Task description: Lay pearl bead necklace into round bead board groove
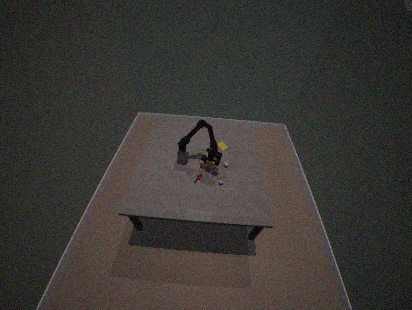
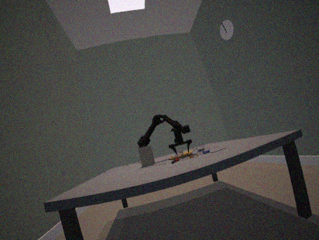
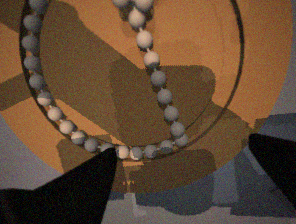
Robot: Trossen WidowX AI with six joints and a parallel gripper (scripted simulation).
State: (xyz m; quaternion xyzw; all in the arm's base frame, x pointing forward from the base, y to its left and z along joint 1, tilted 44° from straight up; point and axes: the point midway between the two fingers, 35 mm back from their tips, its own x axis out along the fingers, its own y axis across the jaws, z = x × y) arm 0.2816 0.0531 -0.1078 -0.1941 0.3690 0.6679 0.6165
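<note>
Now: gripper tip 13 cm short of the grey flat piece, 9 cm to the left of it and 2 cm above it. From my gripper tip the other things lie so: red tool 8 cm behind, 16 cm to the right, 2 cm below; then bluish piece 14 cm ahead, 18 cm to the right, 1 cm below; then yellow object 10 cm ahead, 33 cm to the left, 2 cm below.
</note>
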